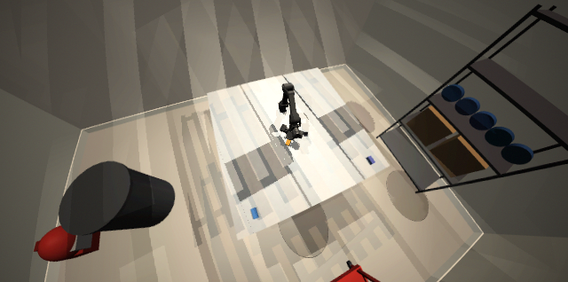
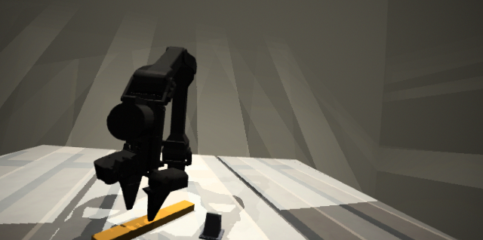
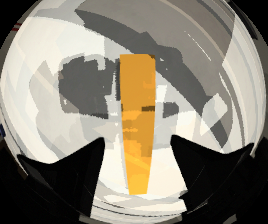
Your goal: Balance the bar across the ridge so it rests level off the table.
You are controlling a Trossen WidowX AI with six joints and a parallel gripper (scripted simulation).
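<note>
Right now the orange bar is 2 cm to the left of my gripper tip, 2 cm below it and 2 cm behind it.
</note>
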